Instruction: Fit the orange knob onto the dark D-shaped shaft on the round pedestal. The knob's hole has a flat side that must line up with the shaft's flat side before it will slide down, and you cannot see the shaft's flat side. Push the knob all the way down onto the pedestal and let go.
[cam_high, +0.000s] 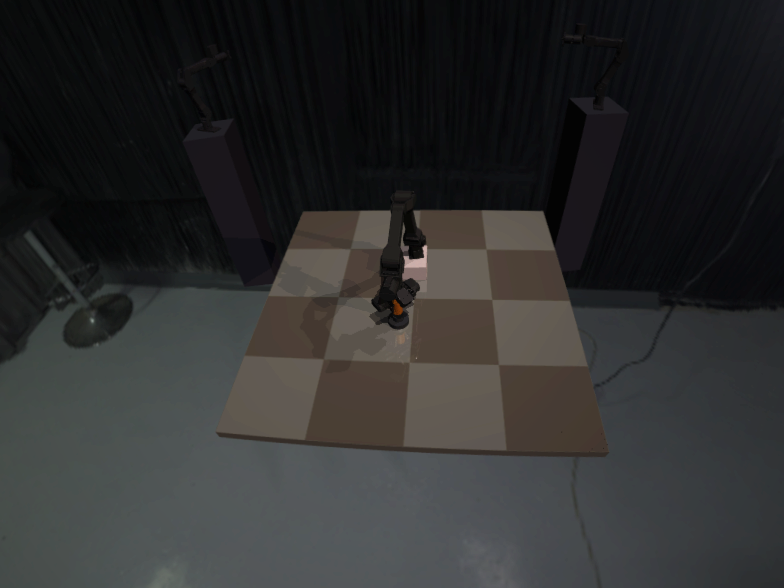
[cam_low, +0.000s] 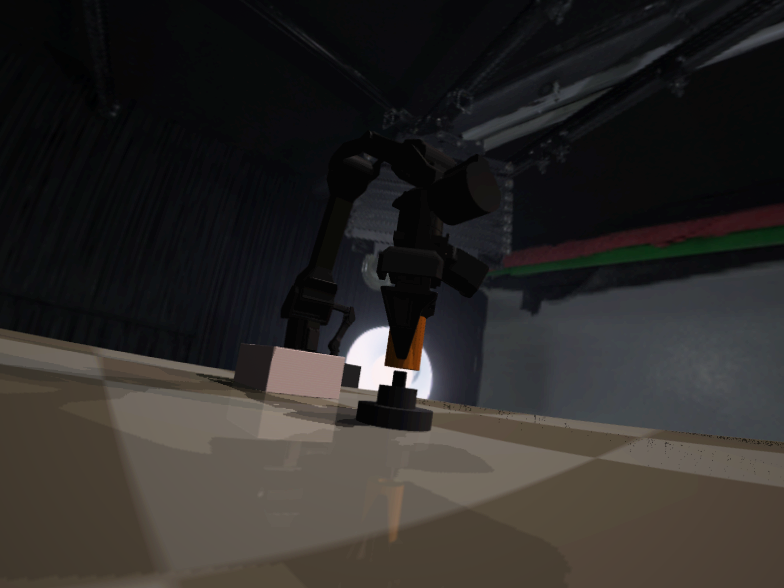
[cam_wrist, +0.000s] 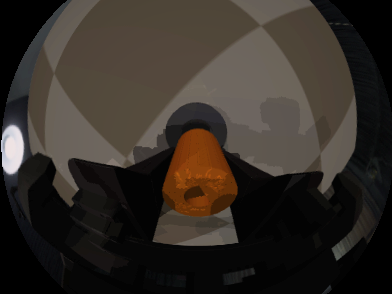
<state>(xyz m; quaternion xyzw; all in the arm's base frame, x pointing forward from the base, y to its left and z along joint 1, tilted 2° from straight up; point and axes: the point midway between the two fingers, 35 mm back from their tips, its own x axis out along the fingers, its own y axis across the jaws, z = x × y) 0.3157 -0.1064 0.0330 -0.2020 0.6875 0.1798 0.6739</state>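
My gripper tip is 20 mm below the orange knob. The rest, counted from my gripper tip: dark pedestal 40 mm below.
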